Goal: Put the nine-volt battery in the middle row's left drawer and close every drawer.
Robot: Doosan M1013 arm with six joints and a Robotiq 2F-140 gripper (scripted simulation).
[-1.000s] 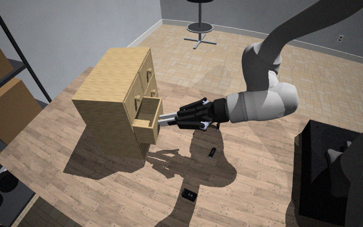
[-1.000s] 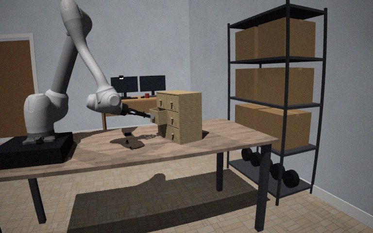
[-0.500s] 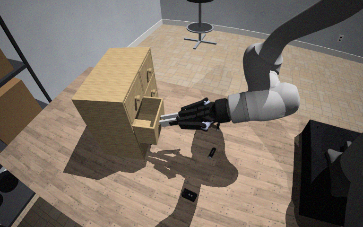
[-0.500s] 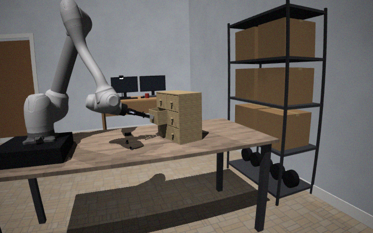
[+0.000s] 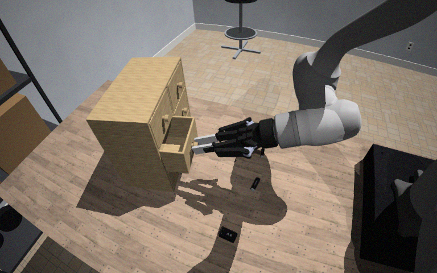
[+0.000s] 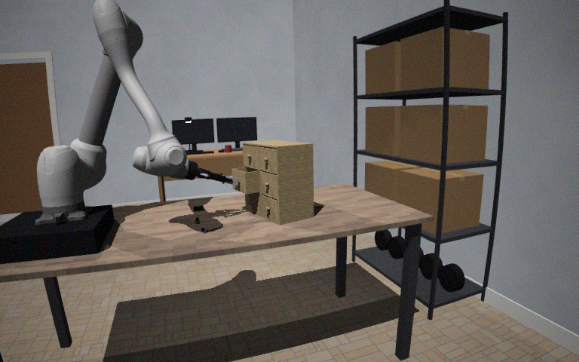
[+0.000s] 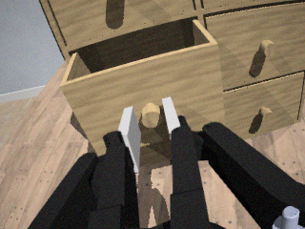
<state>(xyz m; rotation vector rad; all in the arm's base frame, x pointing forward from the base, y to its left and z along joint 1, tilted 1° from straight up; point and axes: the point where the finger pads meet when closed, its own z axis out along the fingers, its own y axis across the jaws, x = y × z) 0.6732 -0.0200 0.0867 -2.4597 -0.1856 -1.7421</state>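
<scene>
My gripper is now 11 cm past the black nine-volt battery, 18 cm to the right of it and 16 cm above it. Round my hand: black cylindrical battery (16 cm behind, 1 cm to the right, 16 cm below).
</scene>
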